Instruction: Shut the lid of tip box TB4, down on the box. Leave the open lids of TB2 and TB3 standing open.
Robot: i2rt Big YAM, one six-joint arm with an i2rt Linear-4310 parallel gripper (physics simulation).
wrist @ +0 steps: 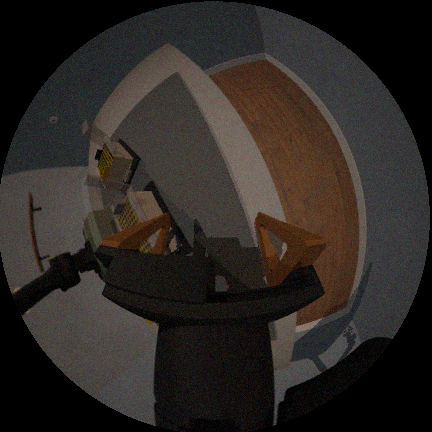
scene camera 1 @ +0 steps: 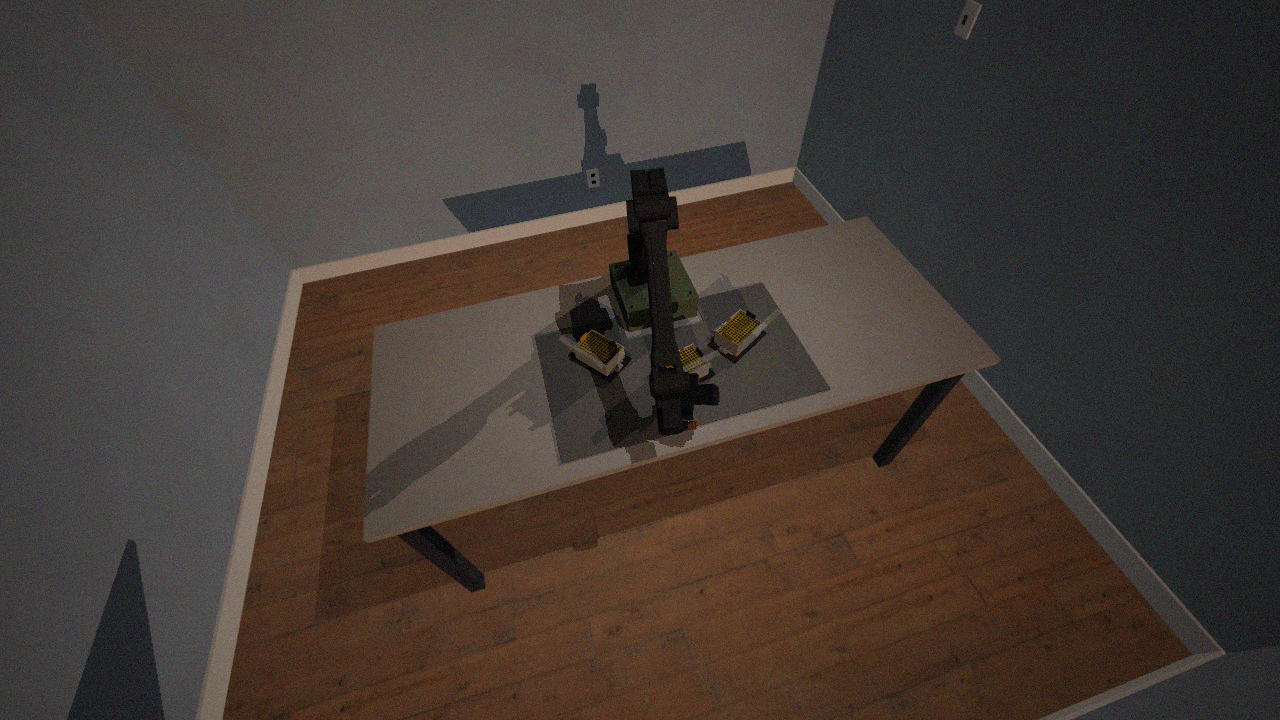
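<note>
Three pale tip boxes with yellow tip racks are on the table; their labels are too small to read. The left box has a clear lid standing open on its left. The middle box is partly hidden by the arm in the scene view. The right box has a clear lid standing open on its right. Which box is TB4 I cannot tell. My gripper is open and empty, above the front part of the mat, on the front side of the middle box.
The grey mat lies on the pale table. The green arm base stands behind the boxes. A dark object stands behind the left box. The arm spans over the middle of the mat.
</note>
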